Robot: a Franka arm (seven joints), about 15 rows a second.
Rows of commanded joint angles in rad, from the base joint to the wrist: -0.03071 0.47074 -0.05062 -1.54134 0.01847 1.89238 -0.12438; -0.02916 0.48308 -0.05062 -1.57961 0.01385 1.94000 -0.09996; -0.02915 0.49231 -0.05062 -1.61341 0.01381 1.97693 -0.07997; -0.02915 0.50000 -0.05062 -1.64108 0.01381 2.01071 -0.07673; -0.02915 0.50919 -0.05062 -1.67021 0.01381 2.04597 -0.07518; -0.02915 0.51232 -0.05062 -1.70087 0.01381 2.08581 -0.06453; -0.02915 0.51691 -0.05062 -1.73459 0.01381 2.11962 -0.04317; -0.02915 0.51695 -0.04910 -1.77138 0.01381 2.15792 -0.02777; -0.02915 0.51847 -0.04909 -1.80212 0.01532 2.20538 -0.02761; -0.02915 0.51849 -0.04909 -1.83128 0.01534 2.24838 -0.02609; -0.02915 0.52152 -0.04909 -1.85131 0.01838 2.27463 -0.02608; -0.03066 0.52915 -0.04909 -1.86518 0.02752 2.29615 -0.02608; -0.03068 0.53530 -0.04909 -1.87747 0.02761 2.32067 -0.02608
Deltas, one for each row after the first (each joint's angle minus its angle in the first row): 0.00155 0.01234 0.00000 -0.03827 -0.00462 0.04762 0.02442; 0.00156 0.02157 0.00000 -0.07207 -0.00466 0.08455 0.04441; 0.00156 0.02926 0.00000 -0.09974 -0.00466 0.11833 0.04765; 0.00156 0.03845 0.00000 -0.12887 -0.00466 0.15359 0.04920; 0.00156 0.04158 0.00000 -0.15953 -0.00466 0.19343 0.05985; 0.00156 0.04617 0.00000 -0.19325 -0.00466 0.22724 0.08121; 0.00156 0.04621 0.00152 -0.23004 -0.00466 0.26554 0.09661; 0.00156 0.04773 0.00153 -0.26078 -0.00315 0.31300 0.09677; 0.00156 0.04775 0.00153 -0.28994 -0.00313 0.35600 0.09829; 0.00156 0.05078 0.00153 -0.30997 -0.00009 0.38225 0.09830; 0.00005 0.05841 0.00153 -0.32384 0.00905 0.40377 0.09830; 0.00003 0.06456 0.00153 -0.33613 0.00914 0.42829 0.09830
